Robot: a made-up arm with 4 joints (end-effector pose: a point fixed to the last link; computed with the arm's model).
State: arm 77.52 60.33 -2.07 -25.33
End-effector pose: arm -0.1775 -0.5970 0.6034 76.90 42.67 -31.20
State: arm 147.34 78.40 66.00 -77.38
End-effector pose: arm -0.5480 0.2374 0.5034 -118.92 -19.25 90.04
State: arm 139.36 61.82 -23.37 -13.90
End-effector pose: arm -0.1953 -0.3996 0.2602 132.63 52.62 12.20
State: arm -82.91 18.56 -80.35 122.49
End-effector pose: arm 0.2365 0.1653 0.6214 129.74 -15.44 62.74
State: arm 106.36 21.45 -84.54 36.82
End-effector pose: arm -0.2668 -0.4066 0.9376 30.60 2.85 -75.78
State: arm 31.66 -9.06 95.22 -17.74
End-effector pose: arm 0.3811 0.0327 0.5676 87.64 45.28 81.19
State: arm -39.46 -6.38 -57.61 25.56
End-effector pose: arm -0.2943 0.3626 0.8914 -90.00 -24.39 60.31
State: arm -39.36 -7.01 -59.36 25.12
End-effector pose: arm -0.3074 0.3543 0.8916 -90.41 -25.20 62.37
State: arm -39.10 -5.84 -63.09 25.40
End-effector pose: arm -0.3251 0.3465 0.8795 -93.86 -27.34 65.12
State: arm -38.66 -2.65 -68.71 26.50
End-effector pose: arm -0.3436 0.3418 0.8521 -100.90 -30.41 68.68
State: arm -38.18 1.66 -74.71 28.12
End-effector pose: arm -0.3543 0.3427 0.8158 -109.92 -33.14 72.44
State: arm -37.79 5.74 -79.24 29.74
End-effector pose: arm -0.3534 0.3482 0.7837 -117.93 -34.79 75.09
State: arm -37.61 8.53 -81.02 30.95
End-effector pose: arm -0.3444 0.3561 0.7666 -122.36 -35.47 75.46
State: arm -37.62 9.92 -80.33 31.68
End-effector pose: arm -0.3324 0.3643 0.7642 -123.16 -35.62 73.78
